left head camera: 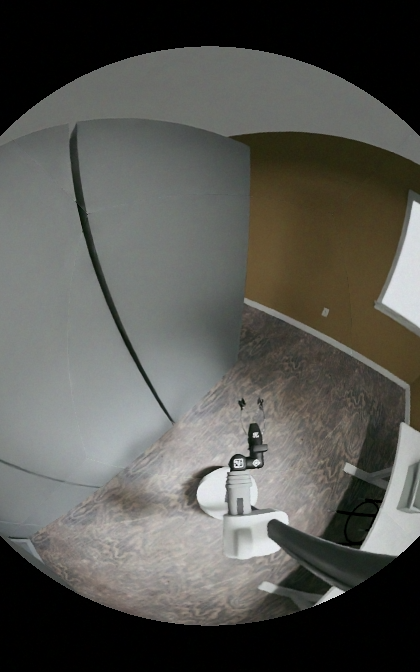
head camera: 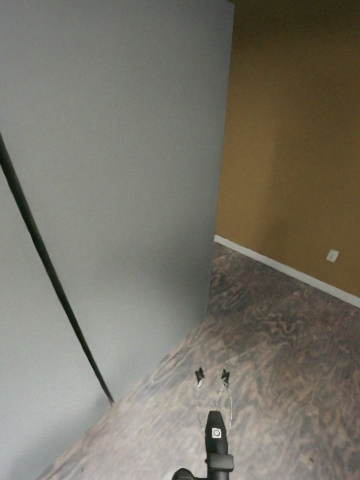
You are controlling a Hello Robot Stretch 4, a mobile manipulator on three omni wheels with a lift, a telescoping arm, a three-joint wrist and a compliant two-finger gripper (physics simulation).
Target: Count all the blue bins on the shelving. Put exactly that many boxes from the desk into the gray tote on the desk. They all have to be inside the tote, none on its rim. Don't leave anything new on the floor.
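Frame: origin at the robot's base, x ahead, y right, z down, level; millimetres.
Seen in the pictures: hand, tool point: (left head camera: 250, 400) (head camera: 212, 373); robot's base, link origin: (left head camera: 226, 492).
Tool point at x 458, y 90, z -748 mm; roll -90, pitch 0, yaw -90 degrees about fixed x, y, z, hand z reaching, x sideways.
Observation:
Pixels of each thing's top centre, then the offset from my tool point to it. "spot": a spot on its surface instead.
- outlet, top centre: (head camera: 334, 250) (left head camera: 326, 308) dx +1212, dy +1203, dz +318 mm
- bright window, surface spot: (left head camera: 405, 275) spot: dx +741, dy +1748, dz -483 mm
My gripper (head camera: 213, 377) (left head camera: 251, 402) is open and empty, with its two fingertips apart above the floor. Part of the white desk (left head camera: 392, 525) shows at the right edge in the left head view. On it, part of the gray tote (left head camera: 412, 492) shows, cut off by the edge of the view; its inside cannot be made out. The gripper is well apart from the desk and the tote. No boxes, blue bins or open shelves show in either view.
Tall gray panels (head camera: 130, 175) (left head camera: 170, 280) with a dark gap between them fill the left. A brown wall (head camera: 295, 150) (left head camera: 300, 225) with an outlet (head camera: 332, 255) (left head camera: 325, 312) stands behind. A bright window (left head camera: 405, 275) is at right. Desk legs (left head camera: 357, 470) stand below the desk.

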